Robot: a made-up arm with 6 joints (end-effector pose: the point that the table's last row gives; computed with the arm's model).
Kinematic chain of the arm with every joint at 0, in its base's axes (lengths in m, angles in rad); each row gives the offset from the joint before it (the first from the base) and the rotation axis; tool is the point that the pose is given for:
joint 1: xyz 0 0 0.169 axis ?
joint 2: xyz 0 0 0 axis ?
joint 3: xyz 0 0 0.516 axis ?
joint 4: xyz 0 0 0 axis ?
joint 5: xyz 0.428 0 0 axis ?
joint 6: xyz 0 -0.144 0 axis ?
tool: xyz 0 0 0
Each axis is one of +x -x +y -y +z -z.
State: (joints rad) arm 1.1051 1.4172 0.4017 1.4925 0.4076 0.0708
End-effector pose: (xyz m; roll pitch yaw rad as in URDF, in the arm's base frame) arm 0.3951 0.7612 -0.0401 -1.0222 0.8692 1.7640
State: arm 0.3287 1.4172 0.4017 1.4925 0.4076 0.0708
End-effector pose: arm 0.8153 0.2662 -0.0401 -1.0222 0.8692 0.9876
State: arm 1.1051 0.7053 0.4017 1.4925 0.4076 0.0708
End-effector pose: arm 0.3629 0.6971 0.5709 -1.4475 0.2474 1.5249
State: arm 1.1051 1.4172 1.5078 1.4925 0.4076 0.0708
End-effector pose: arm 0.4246 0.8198 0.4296 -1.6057 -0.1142 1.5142
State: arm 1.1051 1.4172 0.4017 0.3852 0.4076 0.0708
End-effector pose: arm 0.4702 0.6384 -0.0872 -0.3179 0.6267 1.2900
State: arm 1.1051 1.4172 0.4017 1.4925 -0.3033 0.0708
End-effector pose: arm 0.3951 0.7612 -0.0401 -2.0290 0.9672 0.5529
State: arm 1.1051 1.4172 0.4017 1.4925 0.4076 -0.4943
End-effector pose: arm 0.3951 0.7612 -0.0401 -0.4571 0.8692 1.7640
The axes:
joint 1: +z
joint 2: +y
joint 3: -y
joint 4: -x
joint 5: -y
joint 6: -x

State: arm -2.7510 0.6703 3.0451 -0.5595 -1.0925 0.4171
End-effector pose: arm -0.1069 0.0880 0.9254 -1.2682 -1.0376 -1.5646
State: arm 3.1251 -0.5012 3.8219 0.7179 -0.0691 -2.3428
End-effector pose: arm 0.3245 0.1031 0.1896 -1.4197 1.1272 0.0895
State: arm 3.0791 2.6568 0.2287 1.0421 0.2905 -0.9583
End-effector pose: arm 0.0063 0.0724 -0.6617 2.7952 0.8276 -0.4367
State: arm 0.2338 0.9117 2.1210 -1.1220 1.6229 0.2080
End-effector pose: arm 0.6766 0.0969 0.8395 2.6074 -0.1047 -1.7771
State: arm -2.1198 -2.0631 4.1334 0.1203 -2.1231 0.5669
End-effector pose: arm -0.1079 0.0975 -0.0947 2.7738 0.9216 1.1916
